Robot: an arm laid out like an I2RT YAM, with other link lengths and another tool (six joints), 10 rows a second.
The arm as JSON. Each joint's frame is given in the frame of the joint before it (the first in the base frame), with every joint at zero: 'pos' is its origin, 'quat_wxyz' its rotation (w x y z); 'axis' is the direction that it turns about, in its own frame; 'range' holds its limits. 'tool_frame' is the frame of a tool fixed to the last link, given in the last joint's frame.
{
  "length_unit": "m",
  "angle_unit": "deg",
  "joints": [
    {
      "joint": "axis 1",
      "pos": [
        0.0,
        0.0,
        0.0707
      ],
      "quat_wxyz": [
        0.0,
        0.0,
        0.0,
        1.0
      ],
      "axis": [
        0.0,
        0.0,
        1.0
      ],
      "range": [
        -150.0,
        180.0
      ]
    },
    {
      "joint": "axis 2",
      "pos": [
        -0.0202,
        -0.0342,
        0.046
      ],
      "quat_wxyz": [
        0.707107,
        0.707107,
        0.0,
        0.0
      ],
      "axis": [
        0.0,
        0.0,
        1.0
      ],
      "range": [
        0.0,
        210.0
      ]
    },
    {
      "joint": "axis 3",
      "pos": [
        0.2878,
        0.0,
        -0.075
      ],
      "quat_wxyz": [
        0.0,
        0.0,
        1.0,
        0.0
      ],
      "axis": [
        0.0,
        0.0,
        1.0
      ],
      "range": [
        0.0,
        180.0
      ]
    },
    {
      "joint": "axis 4",
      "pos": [
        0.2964,
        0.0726,
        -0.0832
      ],
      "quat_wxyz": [
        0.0,
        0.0,
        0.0,
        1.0
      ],
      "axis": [
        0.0,
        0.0,
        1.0
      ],
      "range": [
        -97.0,
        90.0
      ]
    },
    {
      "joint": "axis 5",
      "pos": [
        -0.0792,
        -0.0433,
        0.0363
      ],
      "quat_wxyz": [
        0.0,
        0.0,
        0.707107,
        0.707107
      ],
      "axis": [
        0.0,
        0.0,
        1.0
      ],
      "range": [
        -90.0,
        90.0
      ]
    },
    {
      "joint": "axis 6",
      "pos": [
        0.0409,
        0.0,
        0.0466
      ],
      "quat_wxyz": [
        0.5,
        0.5,
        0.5,
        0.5
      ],
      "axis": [
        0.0,
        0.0,
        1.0
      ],
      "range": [
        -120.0,
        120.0
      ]
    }
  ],
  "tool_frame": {
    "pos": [
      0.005,
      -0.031,
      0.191
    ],
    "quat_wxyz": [
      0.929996,
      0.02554,
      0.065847,
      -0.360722
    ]
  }
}
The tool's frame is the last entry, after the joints.
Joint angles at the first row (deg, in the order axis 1, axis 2, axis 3, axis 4, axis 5, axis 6):
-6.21 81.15 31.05 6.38 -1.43 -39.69
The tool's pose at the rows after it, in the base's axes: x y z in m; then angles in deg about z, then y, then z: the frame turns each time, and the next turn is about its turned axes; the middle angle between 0 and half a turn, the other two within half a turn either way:
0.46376 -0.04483 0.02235 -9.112 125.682 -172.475
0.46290 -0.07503 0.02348 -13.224 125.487 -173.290
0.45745 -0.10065 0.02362 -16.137 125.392 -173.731
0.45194 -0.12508 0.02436 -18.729 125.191 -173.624
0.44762 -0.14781 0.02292 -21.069 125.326 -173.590
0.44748 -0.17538 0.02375 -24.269 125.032 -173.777
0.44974 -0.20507 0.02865 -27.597 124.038 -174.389
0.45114 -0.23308 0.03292 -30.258 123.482 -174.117
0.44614 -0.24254 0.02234 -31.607 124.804 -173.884
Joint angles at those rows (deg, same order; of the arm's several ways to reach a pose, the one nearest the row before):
-8.57 81.73 31.47 6.55 -0.67 -39.78
-11.92 82.18 31.98 6.67 0.00 -40.06
-15.31 82.04 31.84 6.77 -0.28 -40.83
-18.68 82.06 31.82 7.00 -0.86 -41.25
-21.76 82.88 32.31 7.19 -1.41 -41.73
-24.73 84.74 33.85 7.80 -1.21 -41.75
-27.55 86.80 35.92 8.77 -0.75 -42.01
-30.33 88.91 38.36 9.01 -0.88 -41.82
-31.45 90.53 38.80 8.88 -0.75 -41.44

